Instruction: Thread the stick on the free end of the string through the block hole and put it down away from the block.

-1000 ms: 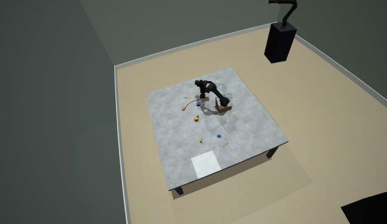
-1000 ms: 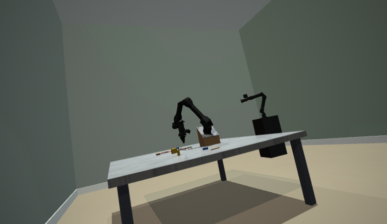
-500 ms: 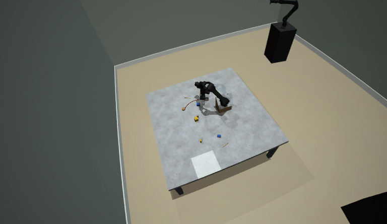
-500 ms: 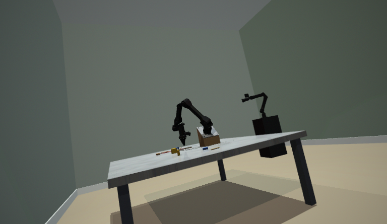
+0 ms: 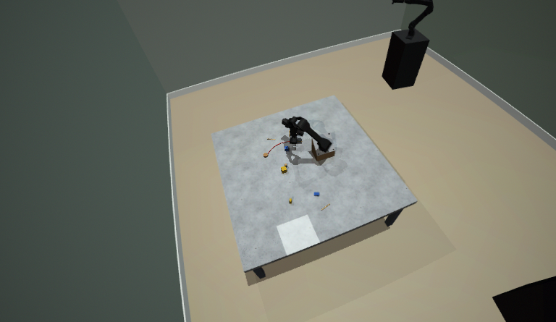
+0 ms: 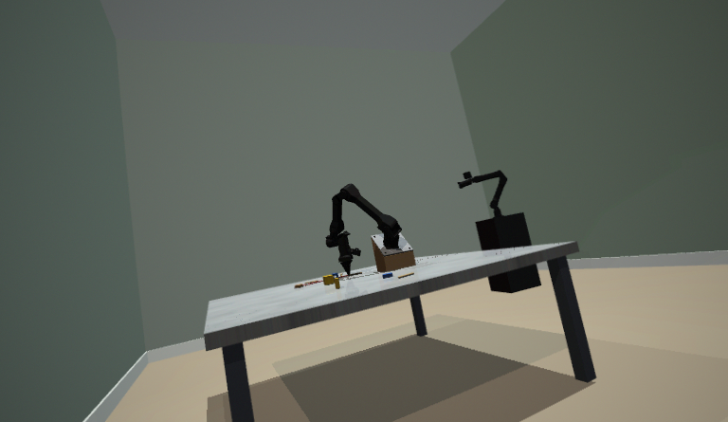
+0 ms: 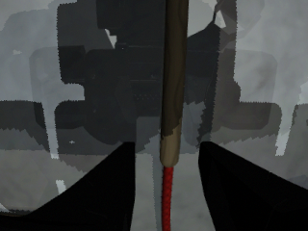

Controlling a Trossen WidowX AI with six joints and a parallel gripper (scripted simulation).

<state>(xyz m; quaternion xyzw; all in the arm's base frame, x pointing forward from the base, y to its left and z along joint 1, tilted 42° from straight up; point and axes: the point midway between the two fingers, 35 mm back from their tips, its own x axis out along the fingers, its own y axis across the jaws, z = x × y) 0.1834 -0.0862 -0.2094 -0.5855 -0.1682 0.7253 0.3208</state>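
Right now the blue cube is 80 mm ahead of my gripper tip, 70 mm to the left of it and 10 mm above it. Round my gripper tip: thin wooden stick (20 mm behind, 10 mm to the left); then round wooden button (270 mm ahead, 90 mm to the left).
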